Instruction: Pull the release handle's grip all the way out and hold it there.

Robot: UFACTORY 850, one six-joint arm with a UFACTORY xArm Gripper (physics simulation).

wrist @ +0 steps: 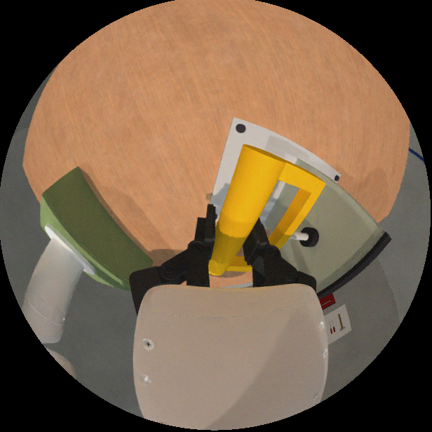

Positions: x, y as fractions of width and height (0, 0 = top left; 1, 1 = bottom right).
Labels:
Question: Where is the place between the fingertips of the gripper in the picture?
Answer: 0.53, 0.51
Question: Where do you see a light grey base plate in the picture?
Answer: At 0.56, 0.31

